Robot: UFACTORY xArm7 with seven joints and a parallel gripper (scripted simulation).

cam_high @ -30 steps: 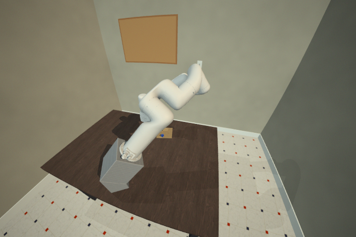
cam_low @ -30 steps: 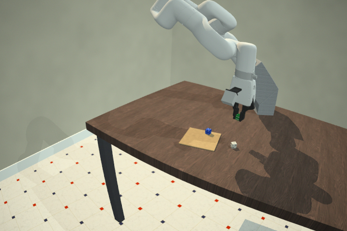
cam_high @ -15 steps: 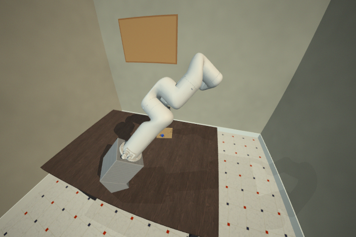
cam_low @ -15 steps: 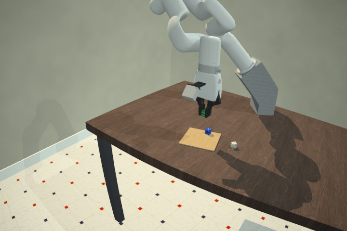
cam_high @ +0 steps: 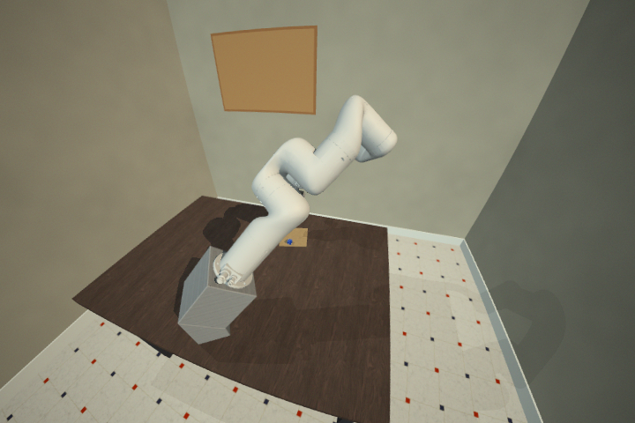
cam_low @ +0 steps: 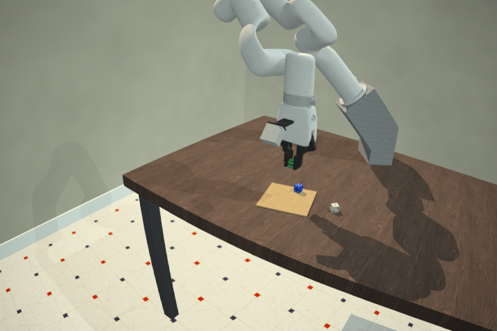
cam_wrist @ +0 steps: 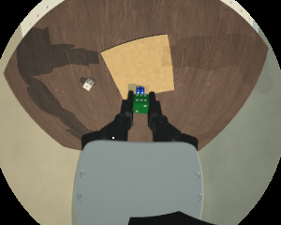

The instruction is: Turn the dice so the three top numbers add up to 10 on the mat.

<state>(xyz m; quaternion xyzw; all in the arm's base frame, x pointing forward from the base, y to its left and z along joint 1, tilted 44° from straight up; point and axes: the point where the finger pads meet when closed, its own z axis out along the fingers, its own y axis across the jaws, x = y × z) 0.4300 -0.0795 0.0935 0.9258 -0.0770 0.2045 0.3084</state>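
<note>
The tan mat is 120 mm below my hand. Round my hand: green die 10 mm below; white die 140 mm to the left, 110 mm below, 10 mm ahead; blue die 110 mm below, 50 mm behind, 10 mm to the left.
</note>
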